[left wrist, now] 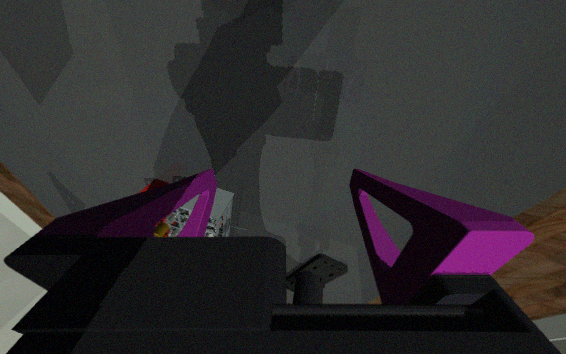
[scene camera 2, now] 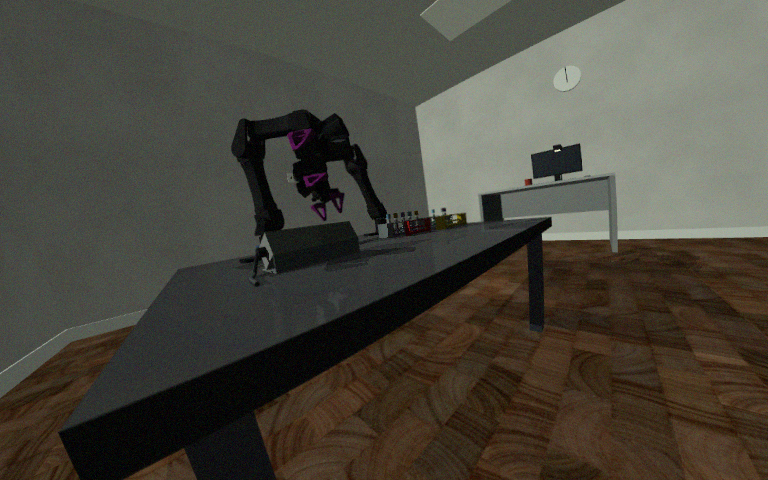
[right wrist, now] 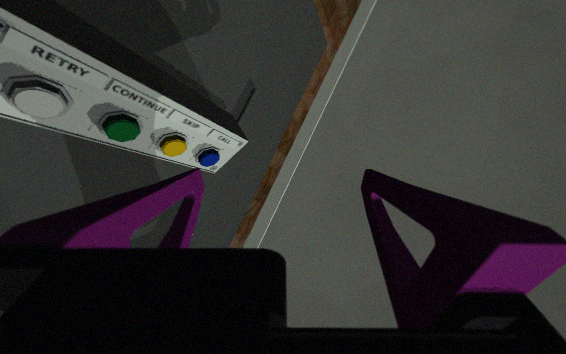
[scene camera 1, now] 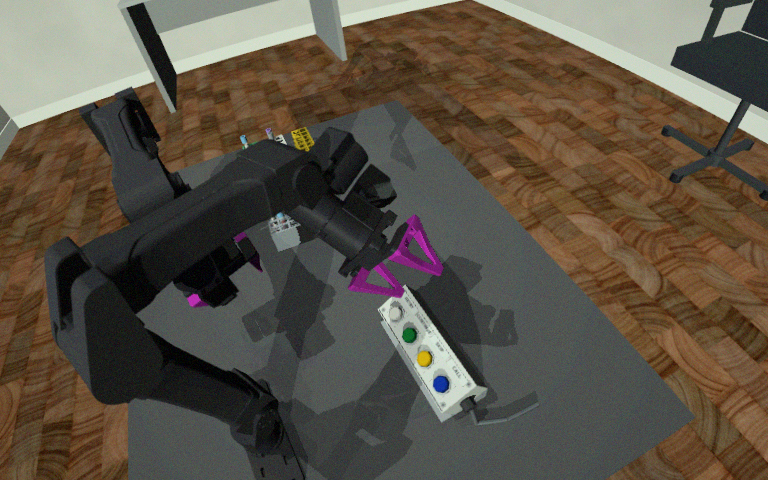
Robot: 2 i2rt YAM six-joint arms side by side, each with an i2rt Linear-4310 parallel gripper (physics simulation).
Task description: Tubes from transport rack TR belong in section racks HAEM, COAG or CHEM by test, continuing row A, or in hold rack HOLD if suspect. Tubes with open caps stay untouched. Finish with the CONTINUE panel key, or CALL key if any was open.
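Places are measured from the left arm's base along level axes (x left, y back, z up), in millimetres.
Pixels of known places: left gripper, fingertip midpoint: (left wrist: pixel 283 176) (scene camera 2: pixel 332 217) (scene camera 1: pixel 240 286); right gripper, fingertip midpoint: (scene camera 2: pixel 302 169) (right wrist: pixel 282 177) (scene camera 1: pixel 420 284); left arm's base at its link origin: (left wrist: pixel 310 275); right arm's base at its link origin: (scene camera 1: pixel 265 437).
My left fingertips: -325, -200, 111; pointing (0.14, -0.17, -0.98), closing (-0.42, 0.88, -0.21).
Note:
Ahead of a thing's pixels: the offset from my left fingertips to its top centre, as dx, dy, dz. "*": to the spot under its first point.
The white key panel @[-160, -315, -27] (scene camera 1: pixel 416 346) (scene camera 2: pixel 311 244) (right wrist: pixel 84 109) carries RETRY, the green CONTINUE key @[-143, -287, -37] (scene camera 1: pixel 409 335) (right wrist: pixel 121 128), SKIP and the blue CALL key @[-238, -316, -37] (scene camera 1: pixel 440 384) (right wrist: pixel 209 158). My right gripper (scene camera 1: pixel 421 284) (right wrist: pixel 282 177) is open and empty, raised near the panel's RETRY end in scene camera 1. My left gripper (scene camera 2: pixel 332 215) (left wrist: pixel 283 176) is open and empty above the table. A pale rack @[+281, -64, -54] (scene camera 1: pixel 286 239) (scene camera 2: pixel 383 230) (left wrist: pixel 225 201) holds tubes; a red rack @[+297, -152, -54] (scene camera 2: pixel 417 226) (left wrist: pixel 155 186) and a yellow rack @[+518, -131, -54] (scene camera 1: pixel 301 138) (scene camera 2: pixel 453 221) stand nearby. Rack names and most caps are unreadable or hidden.
My right arm (scene camera 1: pixel 186 226) hides much of the rack area in scene camera 1. A blue-capped tube @[+574, +48, -17] (scene camera 1: pixel 243 139) and a purple-capped tube @[+562, -33, -17] (scene camera 1: pixel 269 133) stand behind it. A cable @[* -296, -409, -105] (scene camera 1: pixel 506 417) leaves the panel's CALL end. A desk with a monitor (scene camera 2: pixel 556 161) stands beyond the table.

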